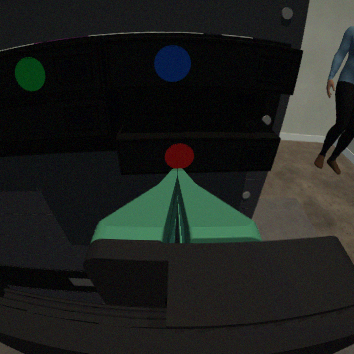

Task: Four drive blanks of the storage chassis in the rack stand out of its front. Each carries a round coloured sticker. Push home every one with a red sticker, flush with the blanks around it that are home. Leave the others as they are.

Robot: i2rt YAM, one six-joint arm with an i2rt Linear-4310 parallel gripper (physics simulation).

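Observation:
A dark drive blank with a red round sticker (179, 156) stands out of the chassis front at the lower right, its top face and left end showing. Above it, a blank with a blue sticker (172, 63) stands out at the upper right. A blank with a green sticker (30, 74) is at the upper left; how far it stands out is hard to tell. My gripper (176, 176) is shut and empty. Its green fingertips are at the lower edge of the red sticker; whether they touch the blank I cannot tell. A second red-stickered blank does not show.
The rack's right post (287, 30) with round screws runs down the right of the chassis. Dark rack surfaces lie below the blanks at the left. A person (345, 100) in a blue top and black trousers stands at the far right, on brown floor by a pale wall (320, 60).

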